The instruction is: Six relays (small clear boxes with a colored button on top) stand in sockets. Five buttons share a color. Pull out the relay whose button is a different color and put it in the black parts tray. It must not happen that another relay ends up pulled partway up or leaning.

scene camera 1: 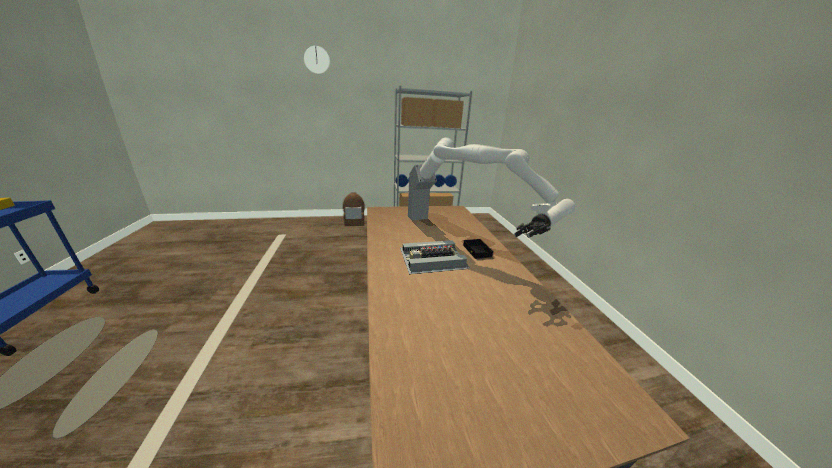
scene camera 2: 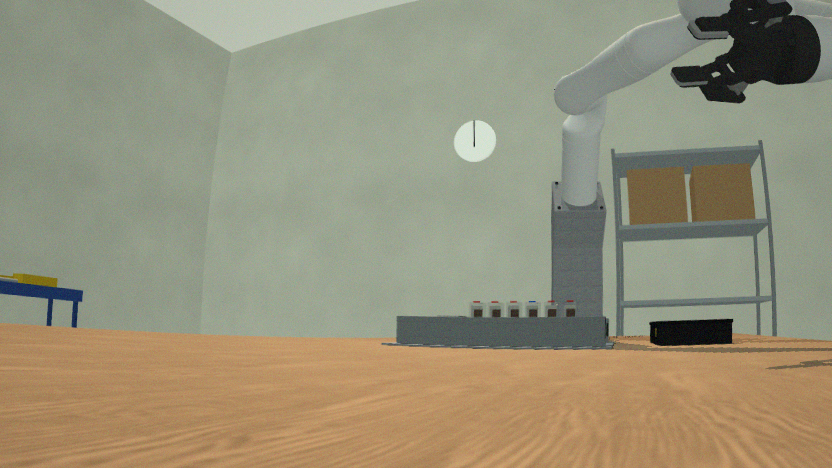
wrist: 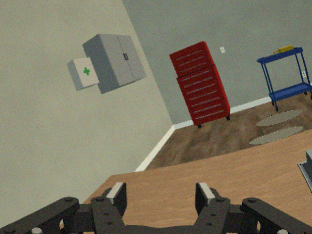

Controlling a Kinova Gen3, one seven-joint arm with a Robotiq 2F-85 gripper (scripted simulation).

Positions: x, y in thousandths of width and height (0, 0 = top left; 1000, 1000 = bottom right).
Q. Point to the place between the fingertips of the gripper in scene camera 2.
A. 820, 116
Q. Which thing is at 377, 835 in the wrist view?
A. The gripper.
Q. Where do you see a black parts tray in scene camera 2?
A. At 860, 708
